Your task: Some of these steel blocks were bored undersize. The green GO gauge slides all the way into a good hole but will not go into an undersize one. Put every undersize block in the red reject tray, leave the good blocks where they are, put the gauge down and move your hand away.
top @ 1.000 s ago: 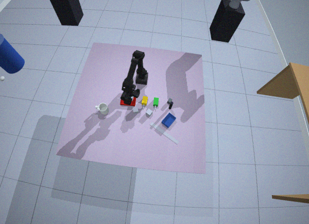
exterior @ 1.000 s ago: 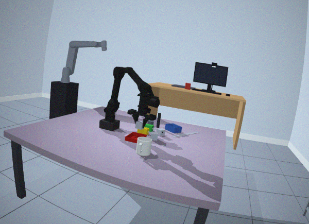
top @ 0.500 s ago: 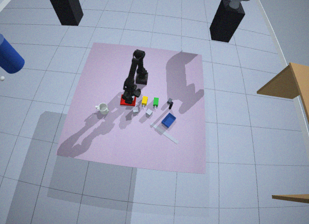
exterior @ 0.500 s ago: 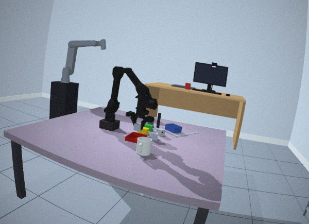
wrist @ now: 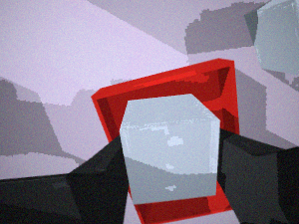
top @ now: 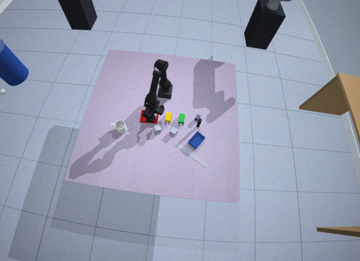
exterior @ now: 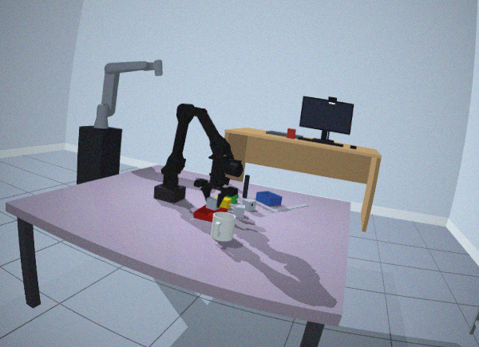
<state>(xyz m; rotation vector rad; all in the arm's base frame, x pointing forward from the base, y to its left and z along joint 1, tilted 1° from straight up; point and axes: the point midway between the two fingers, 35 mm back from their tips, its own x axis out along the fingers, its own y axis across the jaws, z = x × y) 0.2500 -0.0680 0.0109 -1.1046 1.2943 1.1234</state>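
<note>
My gripper tip is 1 cm below the steel block. Also, from my gripper tip: red reject tray 3 cm to the right, 3 cm below, 1 cm ahead; yellow gauge 12 cm to the left, 3 cm ahead, 1 cm below; green GO gauge 23 cm to the left, 3 cm ahead, 1 cm below.
</note>
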